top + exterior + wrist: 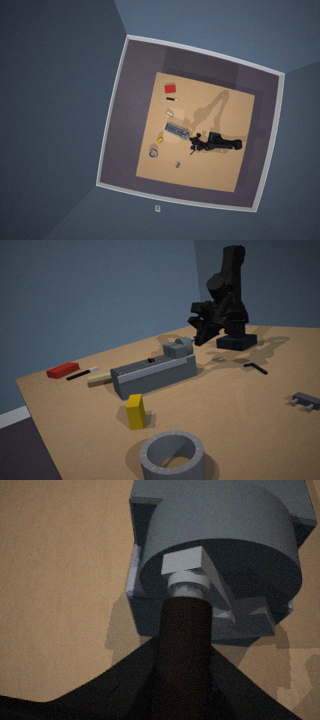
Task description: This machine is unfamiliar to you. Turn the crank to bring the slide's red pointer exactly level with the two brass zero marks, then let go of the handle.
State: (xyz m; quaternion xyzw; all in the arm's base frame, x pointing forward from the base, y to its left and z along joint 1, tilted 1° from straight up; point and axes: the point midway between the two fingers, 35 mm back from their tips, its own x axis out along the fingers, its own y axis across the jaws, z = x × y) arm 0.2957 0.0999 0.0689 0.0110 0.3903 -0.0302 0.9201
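My gripper tip is now 20 mm past the black crank handle and 20 mm below it. From my gripper tip the other things lie so: black hex key 130 mm behind, 130 mm to the left, 90 mm below; red pointer 170 mm ahead, 30 mm to the right, 10 mm below; yellow block 300 mm ahead, 140 mm to the left, 60 mm below.
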